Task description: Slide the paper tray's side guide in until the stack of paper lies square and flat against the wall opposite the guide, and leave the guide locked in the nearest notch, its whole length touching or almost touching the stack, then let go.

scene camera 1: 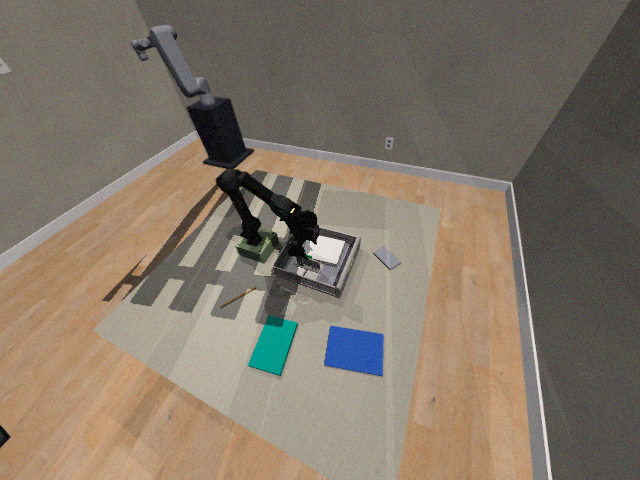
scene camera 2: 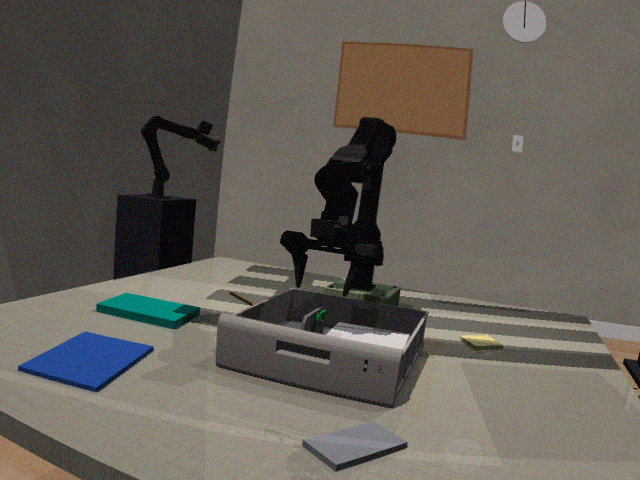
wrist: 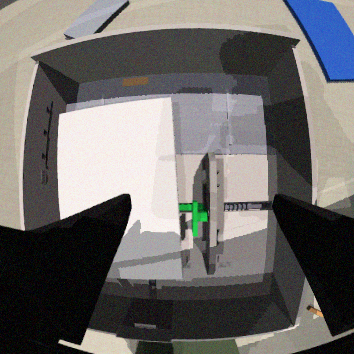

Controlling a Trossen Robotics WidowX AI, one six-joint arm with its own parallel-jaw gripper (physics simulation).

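Places are measured from the arm's base along level axes (x back, y right, z up), in centimetres.
Where they show: gripper, fingertip midpoint: (scene camera 1: 311, 251) (scene camera 2: 320, 291) (wrist: 203, 201); arm's base at its link origin: (scene camera 1: 254, 240) (scene camera 2: 359, 286).
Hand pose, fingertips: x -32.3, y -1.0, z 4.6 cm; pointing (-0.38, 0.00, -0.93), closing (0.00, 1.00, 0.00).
Observation:
Things, the pixels of their centre, and the offset from my fingertips. "pt": a spot on its surface instead.
- grey paper tray at the middle of its body: (wrist: 159, 182) (scene camera 2: 333, 335) (scene camera 1: 318, 256) dy -3.8, dx -1.0, dz -7.6 cm
- white paper stack at the middle of its body: (wrist: 115, 191) (scene camera 2: 363, 348) (scene camera 1: 320, 248) dy -9.4, dx +0.2, dz -9.2 cm
- upright grey side guide at the middle of its body: (wrist: 198, 210) (scene camera 2: 317, 329) (scene camera 1: 308, 261) dy +0.5, dx +2.1, dz -8.0 cm
- notched rail at a spot on its surface: (wrist: 247, 205) pt dy +7.3, dx +2.0, dz -11.5 cm
- grey slab at the middle of its body: (scene camera 2: 356, 444) (wrist: 95, 16) (scene camera 1: 387, 257) dy -17.8, dx -31.7, dz -11.8 cm
- blue sheet at the middle of its body: (scene camera 2: 89, 358) (wrist: 331, 34) (scene camera 1: 354, 349) dy +28.8, dx -30.5, dz -11.9 cm
- teal block at the middle of its body: (scene camera 2: 148, 309) (scene camera 1: 274, 343) dy +39.2, dx -0.8, dz -11.4 cm
- pencil at the middle of its body: (scene camera 2: 246, 301) (scene camera 1: 238, 296) dy +27.9, dx +25.3, dz -12.0 cm
- yellow pad at the middle of its body: (scene camera 2: 481, 342) dy -30.7, dx +27.3, dz -11.8 cm
The grey paper tray (scene camera 1: 352, 262) (scene camera 2: 258, 356) (wrist: 165, 56) stands on the mat. A white paper stack (scene camera 1: 329, 249) (scene camera 2: 371, 335) (wrist: 115, 160) lies in it, slightly turned, its left side close to the left wall in the wrist view. The upright grey side guide (scene camera 2: 310, 317) (wrist: 213, 215) stands right of the stack, with a gap between them. Its green latch (scene camera 1: 308, 256) (scene camera 2: 320, 315) (wrist: 195, 218) is on the stack side. A notched rail (wrist: 247, 205) runs to the right. My gripper (scene camera 2: 321, 290) (wrist: 203, 201) is open and empty above the tray, fingertips on either side of the guide, well apart from it.
A grey slab (scene camera 1: 386, 257) (scene camera 2: 355, 445) (wrist: 97, 17), a blue sheet (scene camera 1: 354, 351) (scene camera 2: 86, 360) (wrist: 325, 40), a teal block (scene camera 1: 273, 347) (scene camera 2: 147, 310), a pencil (scene camera 1: 237, 297) (scene camera 2: 241, 298) and a yellow pad (scene camera 2: 481, 341) lie around the tray. The arm's green base (scene camera 1: 254, 250) stands beside it.

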